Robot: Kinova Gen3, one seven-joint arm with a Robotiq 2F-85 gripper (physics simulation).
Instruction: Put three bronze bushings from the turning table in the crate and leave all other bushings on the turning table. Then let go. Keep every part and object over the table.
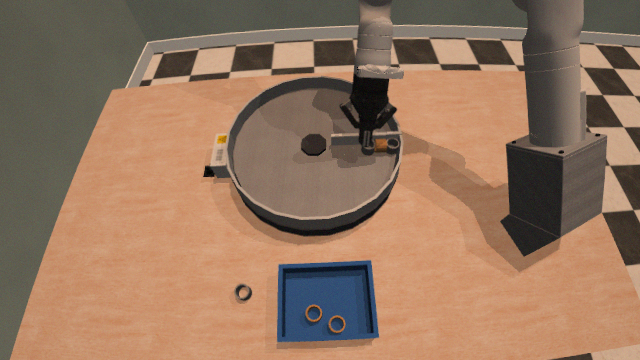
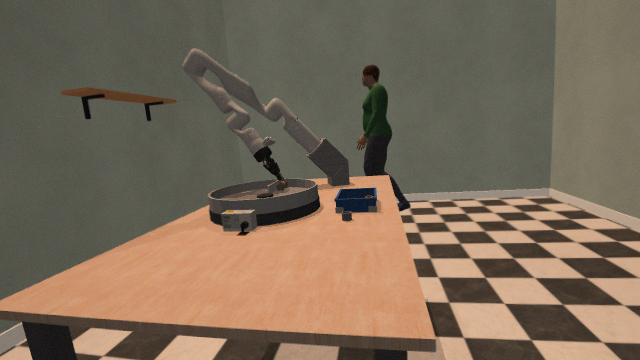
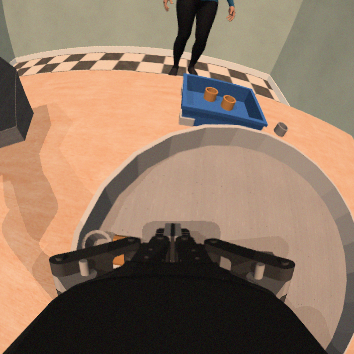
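Seen in the pictures: gripper, between the fingertips: point(image 1: 364, 146) point(image 2: 282, 180) point(image 3: 172, 233); arm's base, origin of its link: point(image 1: 554, 139) point(image 2: 315, 147).
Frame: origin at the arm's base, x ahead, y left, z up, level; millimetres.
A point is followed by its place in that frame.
Observation:
The round grey turning table point(image 1: 310, 190) @[y 30, x 487, z -161 mm] point(image 2: 270, 206) @[y 8, x 667, z -153 mm] point(image 3: 230, 185) @[y 26, x 443, z -161 mm] holds a bronze bushing point(image 1: 381, 145) @[y -74, x 324, z -131 mm] point(image 3: 119, 256) @[y -91, x 321, z -131 mm] lying on its side between two grey bushings, one near the gripper point(image 1: 368, 148) @[y -62, x 365, z -118 mm] and one at the rim; this outer grey bushing point(image 1: 393, 144) @[y -95, x 289, z -155 mm] point(image 3: 97, 241) stands upright. My gripper point(image 1: 366, 140) @[y -62, x 365, z -118 mm] point(image 2: 282, 181) @[y -62, x 365, z -118 mm] point(image 3: 172, 233) @[y -62, x 365, z -118 mm] is shut and empty, its fingertips low beside the inner grey bushing and the divider bar. Two bronze bushings point(image 1: 313, 313) point(image 1: 337, 324) point(image 3: 211, 94) @[y 293, x 428, z -187 mm] point(image 3: 228, 102) @[y 273, x 470, z -186 mm] stand in the blue crate point(image 1: 374, 300) @[y 266, x 356, z -164 mm] point(image 2: 356, 204) @[y 274, x 539, z -185 mm]. The fingers partly hide the inner grey bushing.
A straight divider bar point(image 1: 345, 139) @[y -95, x 407, z -136 mm] runs from near the dark hub point(image 1: 313, 144) @[y -92, x 484, z -153 mm] to the rim. A grey bushing point(image 1: 243, 292) @[y 253, x 610, z -188 mm] point(image 2: 346, 216) @[y 252, x 639, z -198 mm] point(image 3: 281, 129) @[y 236, x 616, z -192 mm] is on the table left of the crate. A control box point(image 1: 219, 152) @[y -72, x 718, z -155 mm] point(image 2: 239, 220) @[y -71, x 737, z -178 mm] sits beside the turning table. A person point(image 2: 376, 117) stands beyond the table.

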